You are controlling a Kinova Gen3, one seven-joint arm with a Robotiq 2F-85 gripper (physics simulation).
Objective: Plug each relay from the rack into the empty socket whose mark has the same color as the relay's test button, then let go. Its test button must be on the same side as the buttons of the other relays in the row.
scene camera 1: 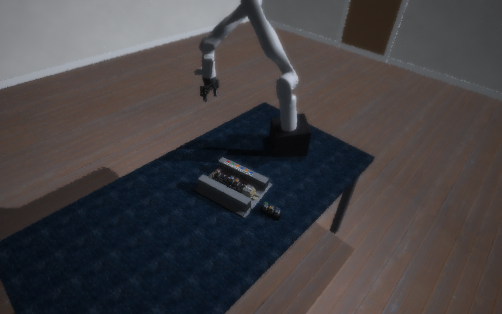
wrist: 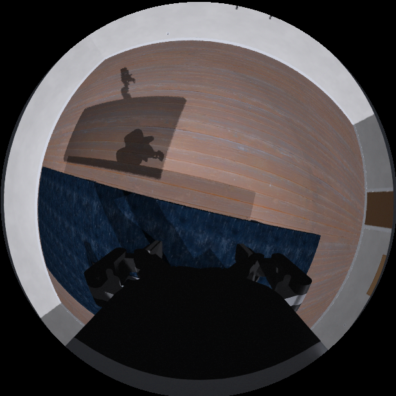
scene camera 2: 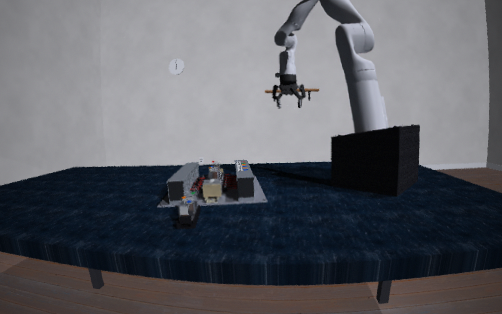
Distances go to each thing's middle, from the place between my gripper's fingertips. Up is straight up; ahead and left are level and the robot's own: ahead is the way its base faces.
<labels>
The grey base plate (scene camera 2: 230,197) lies 410 mm to the left of my hand, 300 mm ahead of it and 250 mm below it.
</labels>
